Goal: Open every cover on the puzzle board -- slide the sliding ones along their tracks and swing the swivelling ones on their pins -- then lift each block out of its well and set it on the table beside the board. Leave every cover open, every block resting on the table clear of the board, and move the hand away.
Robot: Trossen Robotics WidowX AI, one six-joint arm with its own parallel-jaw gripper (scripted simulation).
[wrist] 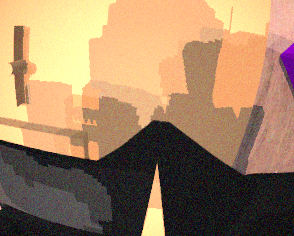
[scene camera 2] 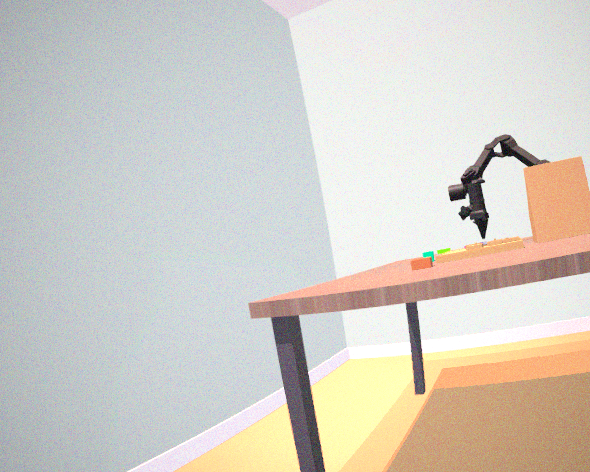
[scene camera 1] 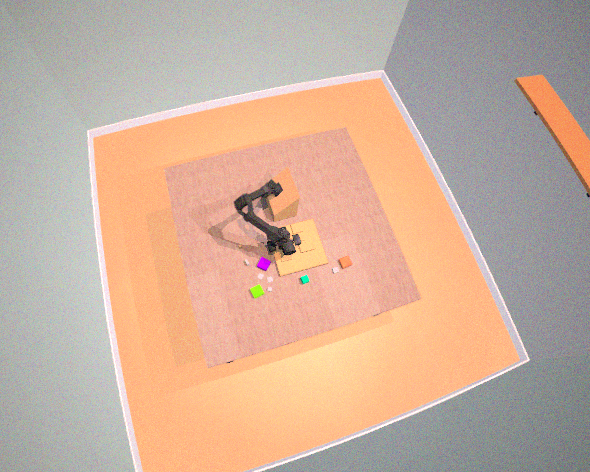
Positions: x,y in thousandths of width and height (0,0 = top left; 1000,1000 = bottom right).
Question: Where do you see a tan puzzle board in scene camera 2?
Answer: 781,539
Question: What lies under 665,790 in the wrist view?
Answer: The gripper.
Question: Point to a tan puzzle board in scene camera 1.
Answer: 509,554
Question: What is the gripper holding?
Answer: Nothing.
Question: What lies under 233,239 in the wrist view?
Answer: A tan puzzle board.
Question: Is the gripper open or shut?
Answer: Shut.
